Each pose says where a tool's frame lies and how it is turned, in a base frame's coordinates. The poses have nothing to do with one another.
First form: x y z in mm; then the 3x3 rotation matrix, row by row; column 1 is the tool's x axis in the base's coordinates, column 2 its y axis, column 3 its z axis. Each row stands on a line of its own.
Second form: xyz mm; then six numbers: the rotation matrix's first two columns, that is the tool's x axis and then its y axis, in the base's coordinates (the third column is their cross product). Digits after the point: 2 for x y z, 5 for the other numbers.
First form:
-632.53 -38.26 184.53
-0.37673 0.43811 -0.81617
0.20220 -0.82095 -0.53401
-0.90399 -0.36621 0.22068
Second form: -632.53 -38.26 184.53 -0.37673 0.20220 -0.90399 0.43811 -0.82095 -0.36621
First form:
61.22 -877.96 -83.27
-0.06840 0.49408 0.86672
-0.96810 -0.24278 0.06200
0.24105 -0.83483 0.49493
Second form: 61.22 -877.96 -83.27 -0.06840 -0.96810 0.24105 0.49408 -0.24278 -0.83483
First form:
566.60 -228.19 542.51
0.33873 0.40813 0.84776
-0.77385 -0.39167 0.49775
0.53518 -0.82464 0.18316
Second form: 566.60 -228.19 542.51 0.33873 -0.77385 0.53518 0.40813 -0.39167 -0.82464
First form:
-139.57 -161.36 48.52
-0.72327 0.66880 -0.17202
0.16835 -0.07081 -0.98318
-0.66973 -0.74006 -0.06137
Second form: -139.57 -161.36 48.52 -0.72327 0.16835 -0.66973 0.66880 -0.07081 -0.74006
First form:
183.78 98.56 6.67
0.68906 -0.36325 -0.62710
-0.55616 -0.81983 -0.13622
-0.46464 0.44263 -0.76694
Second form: 183.78 98.56 6.67 0.68906 -0.55616 -0.46464 -0.36325 -0.81983 0.44263
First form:
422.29 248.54 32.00
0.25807 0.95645 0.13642
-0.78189 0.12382 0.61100
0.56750 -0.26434 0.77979
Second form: 422.29 248.54 32.00 0.25807 -0.78189 0.56750 0.95645 0.12382 -0.26434
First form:
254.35 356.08 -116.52
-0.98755 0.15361 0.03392
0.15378 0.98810 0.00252
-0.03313 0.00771 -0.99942
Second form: 254.35 356.08 -116.52 -0.98755 0.15378 -0.03313 0.15361 0.98810 0.00771
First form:
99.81 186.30 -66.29
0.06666 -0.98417 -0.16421
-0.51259 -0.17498 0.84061
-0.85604 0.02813 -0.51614
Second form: 99.81 186.30 -66.29 0.06666 -0.51259 -0.85604 -0.98417 -0.17498 0.02813
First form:
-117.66 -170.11 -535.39
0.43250 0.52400 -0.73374
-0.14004 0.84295 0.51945
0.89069 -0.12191 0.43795
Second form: -117.66 -170.11 -535.39 0.43250 -0.14004 0.89069 0.52400 0.84295 -0.12191
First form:
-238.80 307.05 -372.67
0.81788 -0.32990 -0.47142
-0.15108 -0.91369 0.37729
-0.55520 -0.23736 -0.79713
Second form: -238.80 307.05 -372.67 0.81788 -0.15108 -0.55520 -0.32990 -0.91369 -0.23736
